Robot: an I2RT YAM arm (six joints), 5 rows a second.
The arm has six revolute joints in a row. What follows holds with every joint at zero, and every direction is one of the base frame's. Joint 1 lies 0.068 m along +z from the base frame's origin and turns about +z. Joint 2 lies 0.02 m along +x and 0.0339 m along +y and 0.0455 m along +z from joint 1 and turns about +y. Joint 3 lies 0.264 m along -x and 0.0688 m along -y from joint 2 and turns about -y. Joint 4 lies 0.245 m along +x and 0.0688 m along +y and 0.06 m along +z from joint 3 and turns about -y. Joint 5 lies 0.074 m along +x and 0.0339 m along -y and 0.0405 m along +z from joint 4 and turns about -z. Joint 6 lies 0.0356 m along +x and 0.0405 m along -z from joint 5 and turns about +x. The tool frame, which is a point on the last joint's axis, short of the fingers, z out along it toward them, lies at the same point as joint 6; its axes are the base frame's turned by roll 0, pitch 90 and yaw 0 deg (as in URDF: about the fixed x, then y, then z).
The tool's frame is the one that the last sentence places.
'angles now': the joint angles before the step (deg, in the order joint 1, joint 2, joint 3, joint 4, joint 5, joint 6). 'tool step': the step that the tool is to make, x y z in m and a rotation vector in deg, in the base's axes. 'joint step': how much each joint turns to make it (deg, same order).
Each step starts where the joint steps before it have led.
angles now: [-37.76, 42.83, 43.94, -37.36, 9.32, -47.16]
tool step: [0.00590, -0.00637, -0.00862, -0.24, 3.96, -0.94]
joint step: [0.00, 2.71, -0.48, 0.48, 2.34, -1.52]
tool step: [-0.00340, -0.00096, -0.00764, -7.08, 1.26, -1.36]
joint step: [0.05, -2.43, -4.00, 5.98, 4.94, -4.39]
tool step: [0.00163, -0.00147, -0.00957, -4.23, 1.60, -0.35]
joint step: [0.58, -0.52, -3.23, 5.03, 3.17, -3.27]
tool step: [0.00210, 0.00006, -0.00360, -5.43, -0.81, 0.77]
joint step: [0.84, -1.25, -3.06, 6.97, 1.97, -3.56]
